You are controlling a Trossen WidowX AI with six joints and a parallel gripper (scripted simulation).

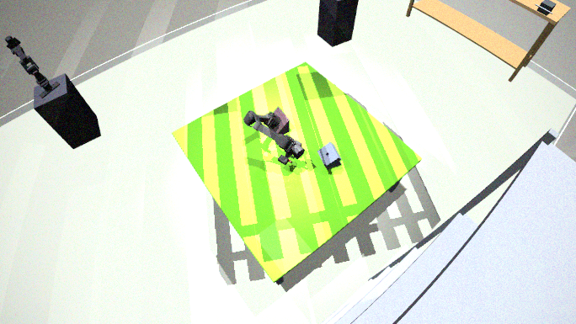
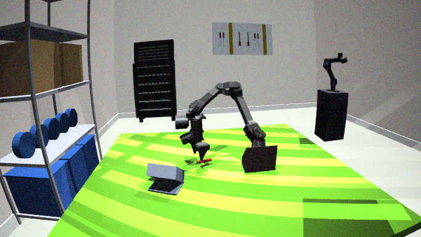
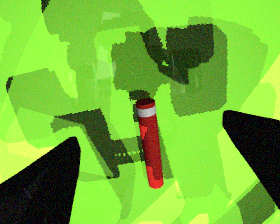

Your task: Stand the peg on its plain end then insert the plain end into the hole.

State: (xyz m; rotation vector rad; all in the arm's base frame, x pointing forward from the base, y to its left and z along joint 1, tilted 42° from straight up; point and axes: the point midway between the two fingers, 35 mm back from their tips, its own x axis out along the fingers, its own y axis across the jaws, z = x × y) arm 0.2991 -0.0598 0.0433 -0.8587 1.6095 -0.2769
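Now: gripper tip 1 cm past the red peg, 1 cm to the left of it and 3 cm above it. Round my gripper tip: grey sloped panel (13 cm ahead, 22 cm to the left, 3 cm above).
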